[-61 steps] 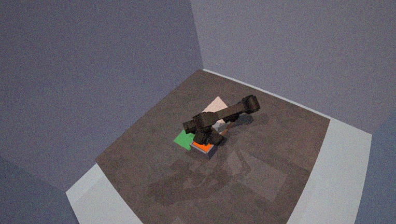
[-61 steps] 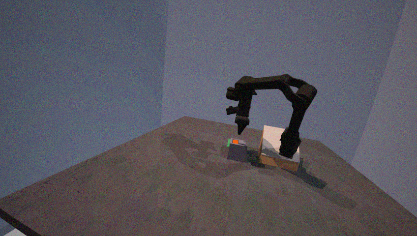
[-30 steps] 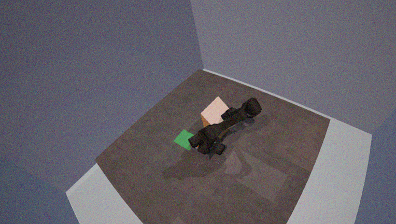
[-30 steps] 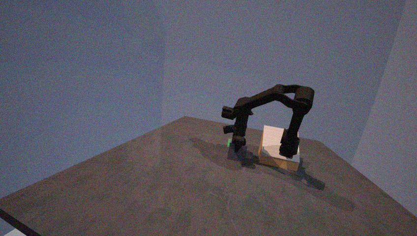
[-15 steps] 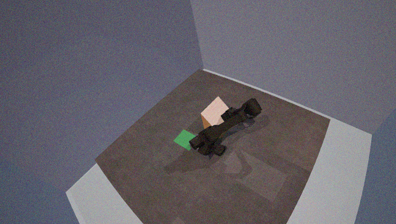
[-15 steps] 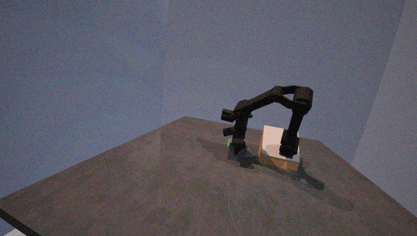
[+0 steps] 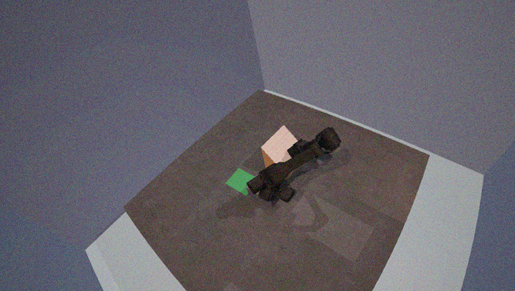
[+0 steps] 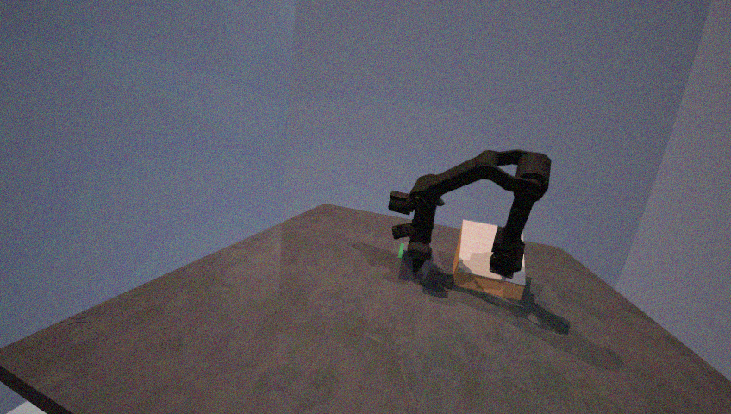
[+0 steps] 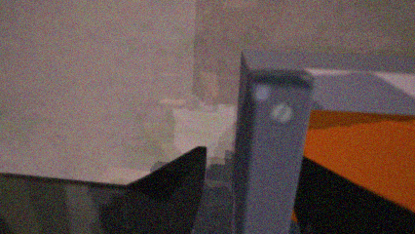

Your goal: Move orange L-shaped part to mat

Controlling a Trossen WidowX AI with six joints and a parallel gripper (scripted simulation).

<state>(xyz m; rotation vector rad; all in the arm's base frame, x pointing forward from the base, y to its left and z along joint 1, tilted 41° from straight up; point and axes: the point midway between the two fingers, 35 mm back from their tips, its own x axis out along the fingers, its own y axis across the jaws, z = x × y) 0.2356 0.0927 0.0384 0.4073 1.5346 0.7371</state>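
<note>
Now: gripper tip 5 cm to the left of the orange part and 1 cm short of it. The rest, counted from my gripper tip: green mat (22 cm to the right, 5 cm below, 4 cm ahead).
</note>
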